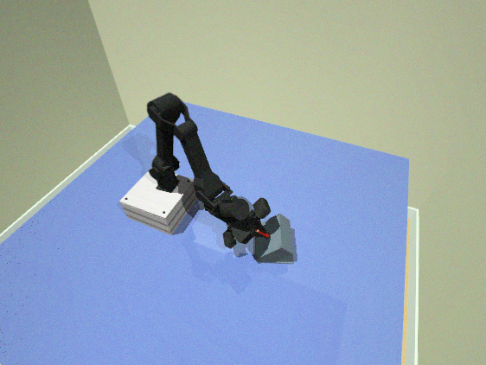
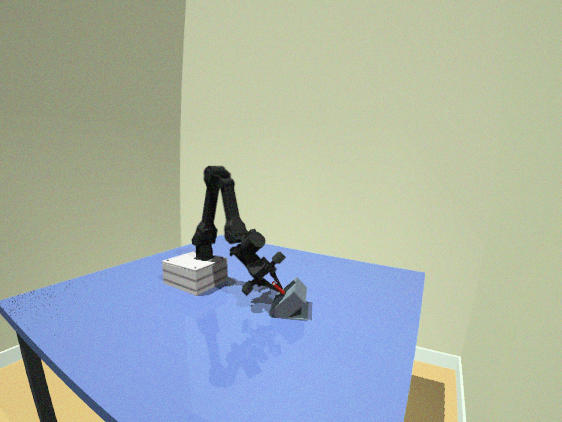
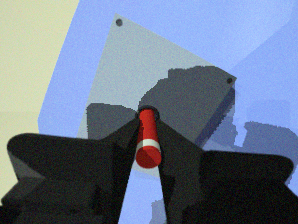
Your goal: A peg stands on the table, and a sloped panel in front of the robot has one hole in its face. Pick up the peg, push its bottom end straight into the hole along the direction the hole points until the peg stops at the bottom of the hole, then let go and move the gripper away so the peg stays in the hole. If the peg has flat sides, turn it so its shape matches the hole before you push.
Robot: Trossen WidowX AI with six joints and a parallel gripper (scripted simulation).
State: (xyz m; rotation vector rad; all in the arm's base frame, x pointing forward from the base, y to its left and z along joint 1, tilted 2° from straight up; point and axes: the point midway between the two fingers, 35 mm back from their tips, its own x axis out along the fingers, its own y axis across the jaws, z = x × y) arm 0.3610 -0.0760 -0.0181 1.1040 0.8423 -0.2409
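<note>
Now: the grey sloped panel 30 mm below my gripper tip, 30 mm ahead of it and 10 mm to the left of it. Round my gripper tip: red round peg: 10 mm behind, 10 mm above.
</note>
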